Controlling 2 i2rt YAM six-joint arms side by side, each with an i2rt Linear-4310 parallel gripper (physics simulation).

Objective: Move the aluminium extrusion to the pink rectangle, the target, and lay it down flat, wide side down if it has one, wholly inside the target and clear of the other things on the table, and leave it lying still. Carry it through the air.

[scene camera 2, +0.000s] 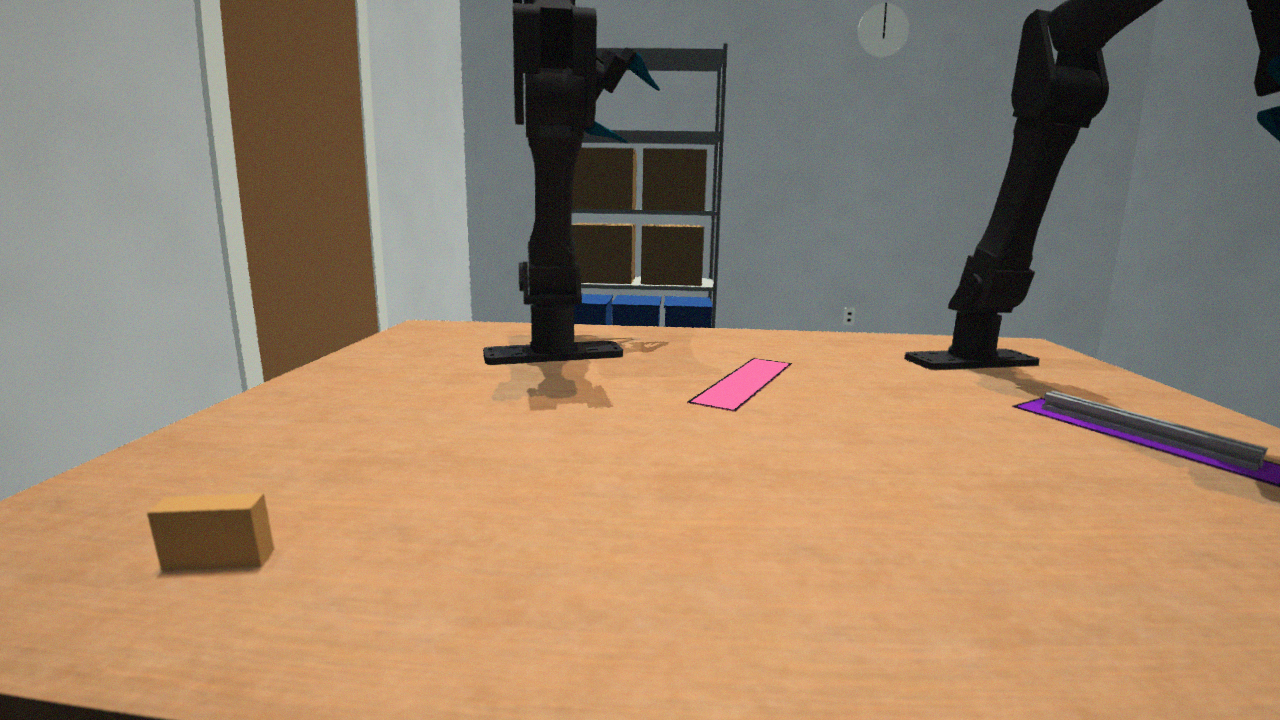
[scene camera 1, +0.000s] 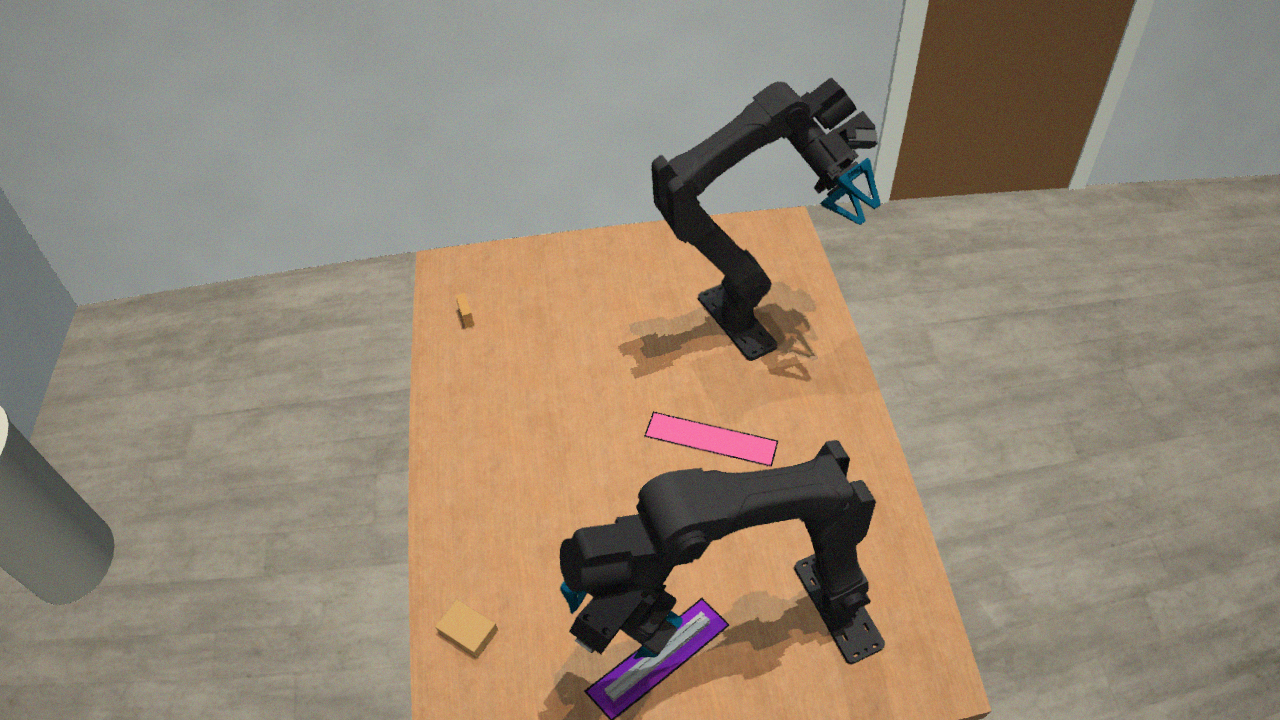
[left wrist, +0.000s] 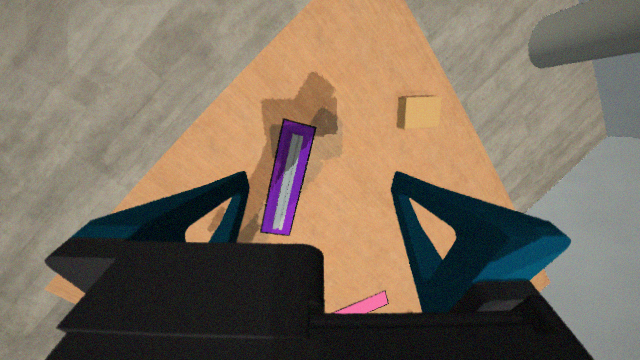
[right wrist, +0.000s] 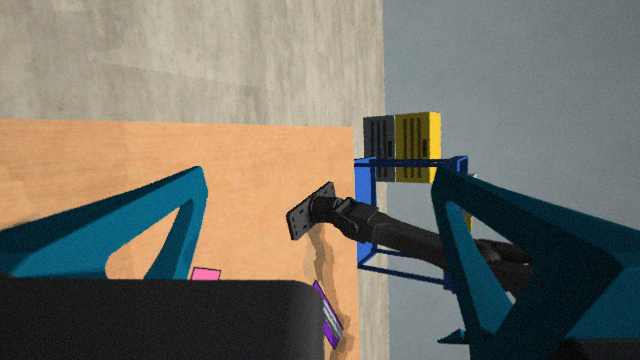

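Seen in the pictures: left gripper, between the fingertips: (left wrist: 320,179); right gripper, between the fingertips: (scene camera 2: 641,115) (scene camera 1: 870,215) (right wrist: 319,179); left arm's base, origin of its link: (scene camera 2: 971,361) (scene camera 1: 838,606) (right wrist: 312,208); right arm's base, origin of its link: (scene camera 2: 553,355) (scene camera 1: 736,322).
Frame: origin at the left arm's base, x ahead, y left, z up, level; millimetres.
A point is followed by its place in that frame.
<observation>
The aluminium extrusion (scene camera 1: 626,682) {x 366, y -15, z 20 mm} (scene camera 2: 1154,429) {x 319, y -45, z 13 mm} (left wrist: 286,195) {x 284, y -49, z 20 mm} (right wrist: 331,317) {x 304, y -36, z 16 mm} is a long grey bar lying flat on the purple rectangle (scene camera 1: 716,619) {x 191, y -64, z 1 mm} (scene camera 2: 1029,405) {x 198, y -85, z 1 mm} (left wrist: 300,126) {x 415, y -5, z 1 mm}. The pink rectangle (scene camera 1: 711,438) {x 50, y -388, z 1 mm} (scene camera 2: 741,385) {x 70, y -402, z 1 mm} (left wrist: 362,304) {x 91, y -407, z 1 mm} (right wrist: 206,274) {x -34, y -319, z 1 mm} has nothing on it in the scene views; the wrist views show part of it. My left gripper (scene camera 1: 612,625) {x 388, y -3, z 280 mm} (left wrist: 320,179) {x 388, y -3, z 280 mm} is open and empty, high above the table near the extrusion; it partly hides the bar in scene camera 1. My right gripper (scene camera 1: 870,213) {x -271, y -468, z 363 mm} (scene camera 2: 641,114) {x -271, y -468, z 363 mm} is open and empty, raised beyond the table's edge, far from the bar.
A small tan block (scene camera 1: 463,308) {x 386, y -850, z 40 mm} (scene camera 2: 210,537) {x 393, y -858, z 22 mm} stands near the table's far left corner in scene camera 1. A wider tan block (scene camera 1: 465,626) {x 570, y -192, z 30 mm} (left wrist: 422,112) {x 569, y -193, z 30 mm} lies left of the purple rectangle there. My left arm's raised links pass between the pink rectangle and the extrusion.
</observation>
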